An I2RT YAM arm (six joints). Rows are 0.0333 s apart.
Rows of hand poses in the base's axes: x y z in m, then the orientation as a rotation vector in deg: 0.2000 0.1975 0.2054 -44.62 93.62 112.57; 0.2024 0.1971 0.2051 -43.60 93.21 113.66; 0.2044 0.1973 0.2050 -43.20 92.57 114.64; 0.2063 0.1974 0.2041 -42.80 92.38 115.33; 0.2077 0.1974 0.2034 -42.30 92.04 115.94; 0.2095 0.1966 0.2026 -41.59 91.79 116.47; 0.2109 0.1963 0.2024 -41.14 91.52 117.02; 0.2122 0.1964 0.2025 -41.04 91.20 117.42
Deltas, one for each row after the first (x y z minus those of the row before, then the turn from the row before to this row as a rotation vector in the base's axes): 0.0024 -0.0004 -0.0003 0.79 0.82 -0.01; 0.0020 0.0002 -0.0001 0.77 0.41 0.26; 0.0019 0.0001 -0.0009 0.39 0.46 0.16; 0.0014 0.0000 -0.0007 0.49 0.39 0.03; 0.0018 -0.0008 -0.0008 0.46 0.47 -0.13; 0.0014 -0.0003 -0.0002 0.42 0.37 0.04; 0.0013 0.0001 0.0001 0.34 0.12 0.14
